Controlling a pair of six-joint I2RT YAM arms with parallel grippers.
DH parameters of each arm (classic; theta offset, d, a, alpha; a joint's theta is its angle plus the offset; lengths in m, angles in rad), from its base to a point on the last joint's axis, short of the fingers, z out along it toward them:
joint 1: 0 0.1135 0.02 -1.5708
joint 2: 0 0 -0.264 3.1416
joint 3: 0.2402 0 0.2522 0
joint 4: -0.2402 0 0.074 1.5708
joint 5: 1.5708 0 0 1.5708
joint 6: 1.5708 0.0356 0 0
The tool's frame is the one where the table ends.
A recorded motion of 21 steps. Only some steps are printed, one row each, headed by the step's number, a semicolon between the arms.
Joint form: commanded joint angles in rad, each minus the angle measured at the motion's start. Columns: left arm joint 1, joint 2, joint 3, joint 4, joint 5, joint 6; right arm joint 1, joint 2, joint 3, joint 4, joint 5, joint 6.
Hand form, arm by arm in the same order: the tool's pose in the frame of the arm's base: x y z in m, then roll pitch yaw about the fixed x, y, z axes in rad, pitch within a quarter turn. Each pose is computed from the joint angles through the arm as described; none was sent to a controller.
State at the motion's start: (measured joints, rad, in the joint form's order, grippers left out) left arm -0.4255 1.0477 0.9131 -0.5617 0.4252 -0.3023; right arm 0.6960 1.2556 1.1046 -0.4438 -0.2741 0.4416
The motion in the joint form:
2: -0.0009 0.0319 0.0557 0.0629 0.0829 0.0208; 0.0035 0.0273 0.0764 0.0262 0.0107 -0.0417
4: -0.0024 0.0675 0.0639 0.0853 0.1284 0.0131; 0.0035 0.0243 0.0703 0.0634 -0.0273 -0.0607
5: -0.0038 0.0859 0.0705 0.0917 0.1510 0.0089; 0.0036 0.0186 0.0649 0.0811 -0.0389 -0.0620
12: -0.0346 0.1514 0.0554 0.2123 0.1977 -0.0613; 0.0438 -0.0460 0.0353 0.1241 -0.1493 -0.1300
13: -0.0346 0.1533 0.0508 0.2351 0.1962 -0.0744; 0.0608 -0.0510 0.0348 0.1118 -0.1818 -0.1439
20: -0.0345 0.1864 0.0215 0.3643 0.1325 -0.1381; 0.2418 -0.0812 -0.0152 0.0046 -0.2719 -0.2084
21: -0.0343 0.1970 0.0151 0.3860 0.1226 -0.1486; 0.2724 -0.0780 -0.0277 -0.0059 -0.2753 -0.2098
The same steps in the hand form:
2: 0.2038 -0.1116 0.3187 -2.3611 0.7898 3.0672; 0.2151 0.1931 0.3476 2.3800 0.8469 -3.0457
4: 0.2105 -0.1166 0.3161 -2.3236 0.7707 3.0586; 0.2149 0.1946 0.3500 2.3431 0.8782 -3.0316
5: 0.2137 -0.1192 0.3150 -2.3063 0.7581 3.0528; 0.2141 0.1945 0.3514 2.3213 0.8911 -3.0375
12: 0.2259 -0.1351 0.3055 -2.2120 0.7316 3.0801; 0.1923 0.1953 0.3628 2.2461 0.9841 -2.9310
13: 0.2272 -0.1357 0.3054 -2.1973 0.7364 3.0970; 0.1867 0.1978 0.3629 2.2465 0.9820 -2.8789
20: 0.2391 -0.1395 0.2981 -2.1617 0.7582 -3.0801; 0.1375 0.2187 0.3437 2.3276 0.8982 -2.5264
21: 0.2417 -0.1404 0.2950 -2.1585 0.7559 -3.0648; 0.1306 0.2227 0.3378 2.3391 0.8738 -2.4834

